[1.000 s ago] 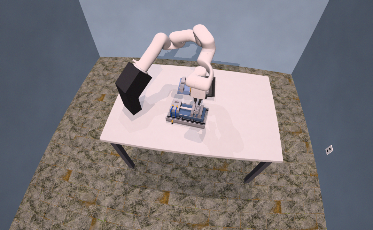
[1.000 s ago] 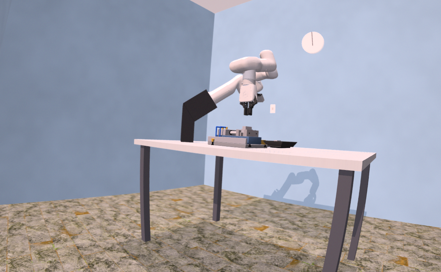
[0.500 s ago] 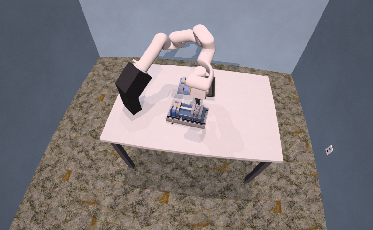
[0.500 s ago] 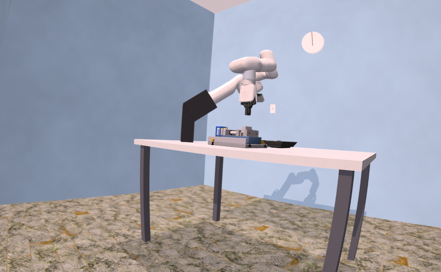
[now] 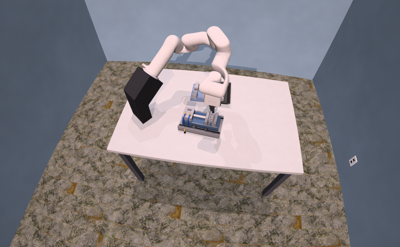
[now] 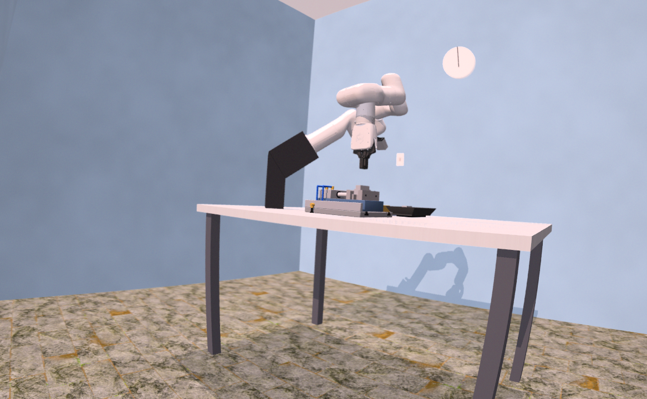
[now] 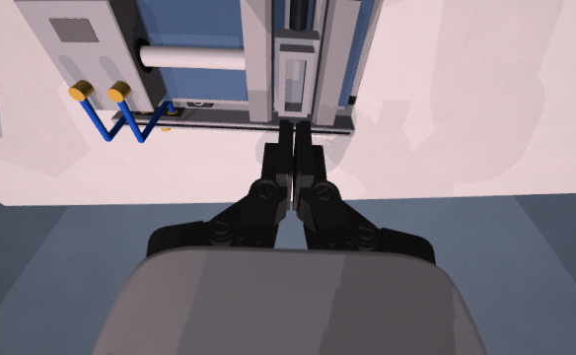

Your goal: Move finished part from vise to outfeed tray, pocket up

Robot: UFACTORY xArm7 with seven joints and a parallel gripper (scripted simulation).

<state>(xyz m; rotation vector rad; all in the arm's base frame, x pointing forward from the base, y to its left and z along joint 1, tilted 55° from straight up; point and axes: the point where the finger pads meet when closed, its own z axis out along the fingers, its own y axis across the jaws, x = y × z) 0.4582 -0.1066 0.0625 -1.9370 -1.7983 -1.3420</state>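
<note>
Right now my hand is 120 mm above the white piston rod, 80 mm past it and 10 mm to the left of it. Round my hand: grey cylinder block: 160 mm behind, 120 mm below, 20 mm to the right; yellow knob: 170 mm below, 150 mm behind, 130 mm to the right; orange block: 240 mm to the left, 170 mm below, 130 mm behind.
</note>
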